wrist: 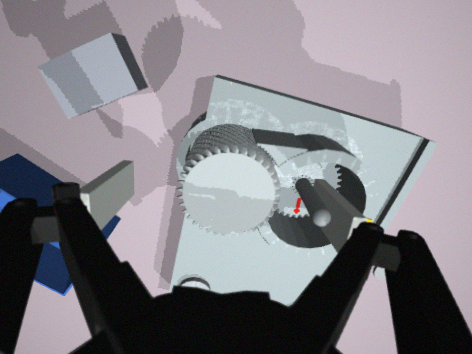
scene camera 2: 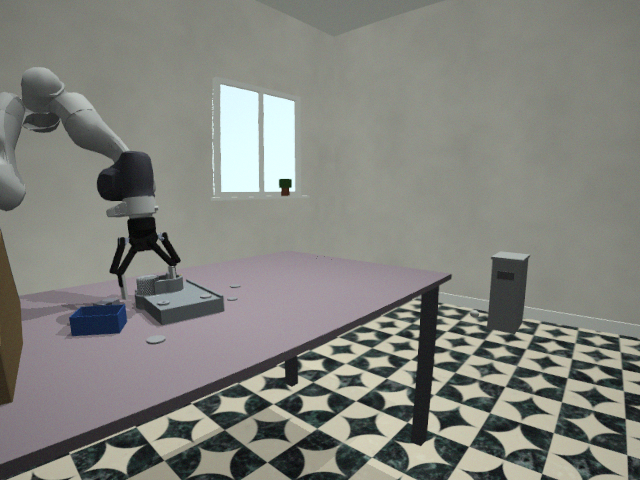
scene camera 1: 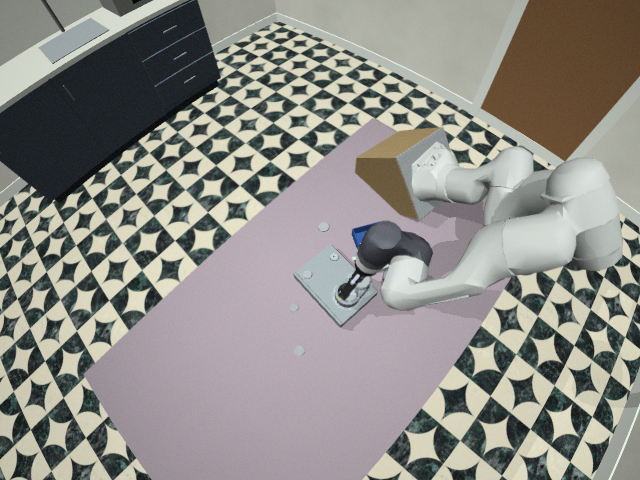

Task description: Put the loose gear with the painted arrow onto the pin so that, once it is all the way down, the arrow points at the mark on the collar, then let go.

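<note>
The arrow gear (wrist: 288, 199) is a pale toothed disc around the foot of the upright pin (wrist: 321, 217) in the wrist view; the finger partly hides it. Its red arrow (wrist: 297, 205) points toward the lower edge of that view. The yellow mark (wrist: 369, 220) is at lower right, well off the arrow's direction. The grey collar (scene camera 2: 176, 284) stands around the gear. I cannot tell the gear's exact height. My gripper (scene camera 1: 351, 288) (scene camera 2: 148, 281) (wrist: 224, 186) is open, its fingers holding nothing. One finger is over the collar beside the pin, the other outside the base plate.
A tall fine-toothed gear (scene camera 2: 146, 285) (wrist: 230, 192) stands between the fingers' sides, beside the collar on the base plate (scene camera 1: 321, 284) (scene camera 2: 183, 311). A blue bin (scene camera 1: 362, 235) (scene camera 2: 98, 321) and a grey block (wrist: 95, 75) are nearby. Several flat discs lie around; one (scene camera 2: 155, 339) is near the bin.
</note>
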